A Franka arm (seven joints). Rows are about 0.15 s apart.
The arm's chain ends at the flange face. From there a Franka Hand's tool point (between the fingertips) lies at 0.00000 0.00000 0.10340 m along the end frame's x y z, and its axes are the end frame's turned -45 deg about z.
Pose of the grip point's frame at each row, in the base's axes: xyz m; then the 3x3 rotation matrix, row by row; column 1 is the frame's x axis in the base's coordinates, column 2 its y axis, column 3 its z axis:
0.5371, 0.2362, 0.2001; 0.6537, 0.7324, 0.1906; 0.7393, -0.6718, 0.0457; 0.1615, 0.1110, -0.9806
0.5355, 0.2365, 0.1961; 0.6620, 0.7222, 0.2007; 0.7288, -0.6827, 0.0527; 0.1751, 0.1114, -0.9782
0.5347, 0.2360, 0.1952; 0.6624, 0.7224, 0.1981; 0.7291, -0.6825, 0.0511; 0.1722, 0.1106, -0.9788
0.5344, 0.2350, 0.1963; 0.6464, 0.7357, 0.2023; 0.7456, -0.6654, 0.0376; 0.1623, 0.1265, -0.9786
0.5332, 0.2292, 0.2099; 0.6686, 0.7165, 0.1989; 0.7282, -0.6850, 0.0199; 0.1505, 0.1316, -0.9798
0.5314, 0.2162, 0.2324; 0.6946, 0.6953, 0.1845; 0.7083, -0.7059, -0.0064; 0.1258, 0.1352, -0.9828
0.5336, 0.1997, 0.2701; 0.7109, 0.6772, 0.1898; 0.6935, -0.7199, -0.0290; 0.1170, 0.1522, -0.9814
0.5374, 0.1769, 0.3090; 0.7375, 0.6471, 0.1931; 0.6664, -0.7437, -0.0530; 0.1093, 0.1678, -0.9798
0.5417, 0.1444, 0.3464; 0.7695, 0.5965, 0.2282; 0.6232, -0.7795, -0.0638; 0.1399, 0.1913, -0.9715
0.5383, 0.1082, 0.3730; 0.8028, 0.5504, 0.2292; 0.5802, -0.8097, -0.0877; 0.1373, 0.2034, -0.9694
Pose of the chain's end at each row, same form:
0.5174, 0.2315, 0.3015; 0.9801, 0.0556, 0.1906; 0.0477, -0.9978, 0.0457; 0.1927, -0.0357, -0.9806
0.5147, 0.2311, 0.2972; 0.9788, 0.0426, 0.2007; 0.0326, -0.9981, 0.0527; 0.2026, -0.0450, -0.9782
0.5142, 0.2307, 0.2964; 0.9792, 0.0424, 0.1981; 0.0330, -0.9982, 0.0511; 0.2000, -0.0436, -0.9788
0.5135, 0.2311, 0.2975; 0.9773, 0.0631, 0.2023; 0.0567, -0.9977, 0.0376; 0.2042, -0.0253, -0.9786
0.5126, 0.2271, 0.3112; 0.9794, 0.0339, 0.1989; 0.0305, -0.9993, 0.0199; 0.1995, -0.0134, -0.9798
0.5123, 0.2169, 0.3340; 0.9828, 0.0005, 0.1845; 0.0017, -1.0000, -0.0064; 0.1846, 0.0066, -0.9828
0.5140, 0.2027, 0.3716; 0.9815, -0.0238, 0.1898; -0.0187, -0.9994, -0.0290; 0.1904, 0.0249, -0.9814
0.5174, 0.1824, 0.4103; 0.9791, -0.0639, 0.1931; -0.0547, -0.9971, -0.0530; 0.1959, 0.0414, -0.9798
0.5181, 0.1510, 0.4469; 0.9659, -0.1223, 0.2282; -0.1105, -0.9919, -0.0638; 0.2342, 0.0363, -0.9715
0.5146, 0.1173, 0.4732; 0.9569, -0.1785, 0.2292; -0.1623, -0.9828, -0.0877; 0.2409, 0.0467, -0.9694

